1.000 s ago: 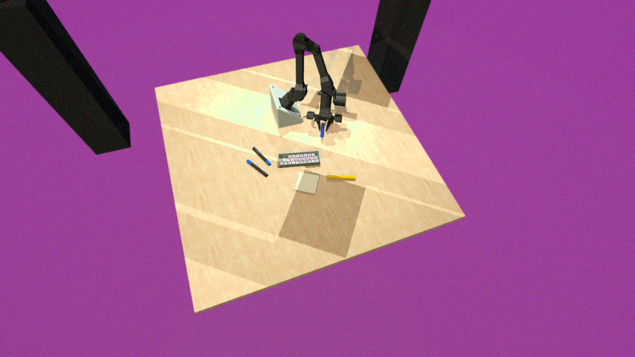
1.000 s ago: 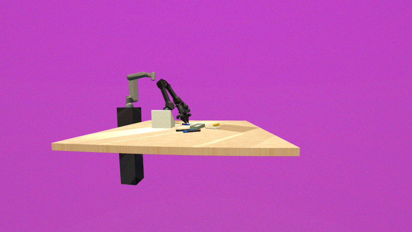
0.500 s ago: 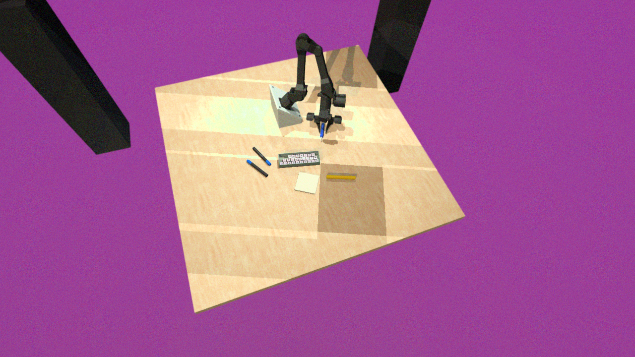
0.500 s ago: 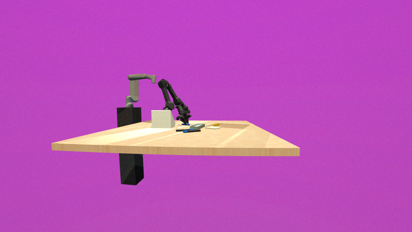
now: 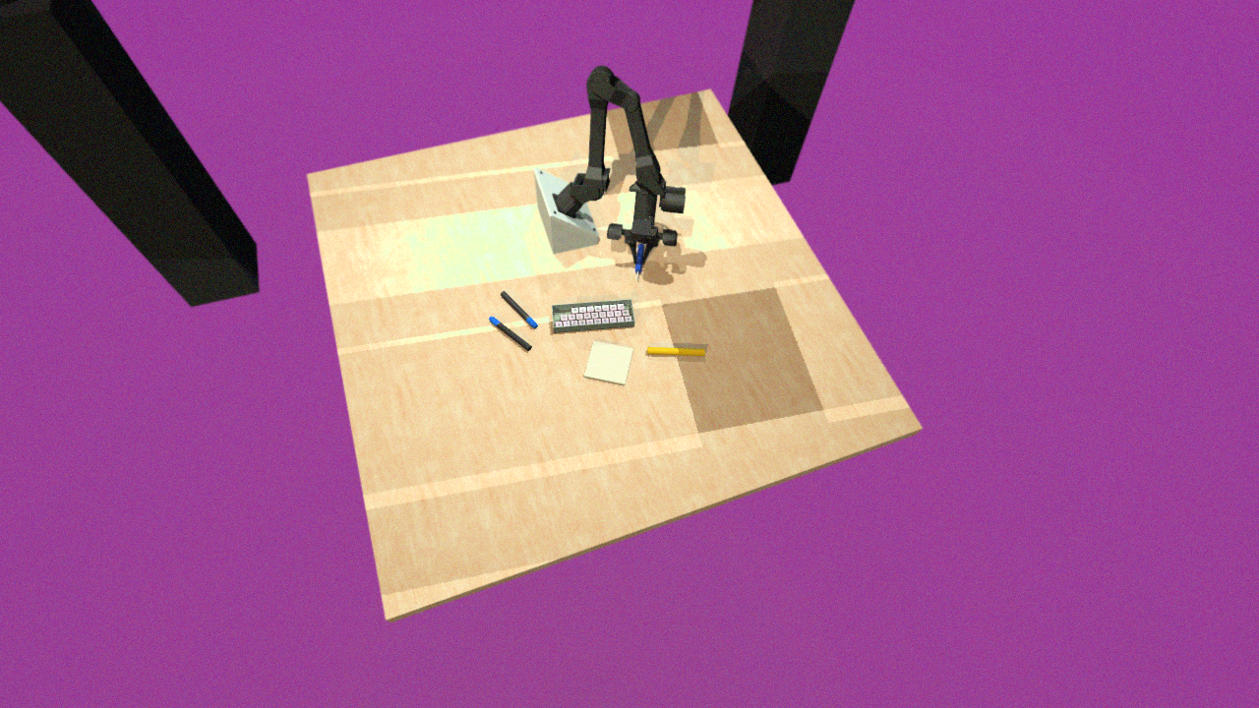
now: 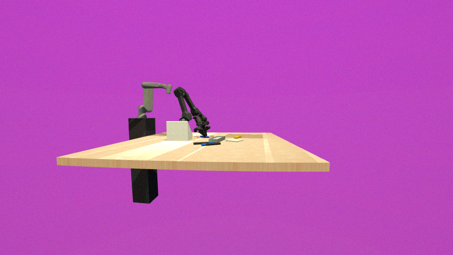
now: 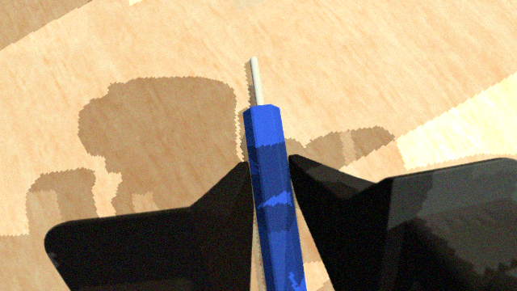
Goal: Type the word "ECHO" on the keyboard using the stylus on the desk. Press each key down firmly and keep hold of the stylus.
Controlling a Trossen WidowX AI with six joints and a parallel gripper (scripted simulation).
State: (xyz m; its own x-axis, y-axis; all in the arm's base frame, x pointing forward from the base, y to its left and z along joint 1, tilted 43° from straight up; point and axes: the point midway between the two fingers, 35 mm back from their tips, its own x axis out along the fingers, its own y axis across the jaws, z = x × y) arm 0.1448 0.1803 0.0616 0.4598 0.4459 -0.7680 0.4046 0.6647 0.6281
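Now: gripper tip 270 mm short of the notepad and 170 mm to the left of it. From my gripper tip the other things lie so: stylus tip 40 mm ahead, 20 mm to the right; stylus 10 mm to the right, 10 mm ahead; yellow pencil 290 mm ahead.
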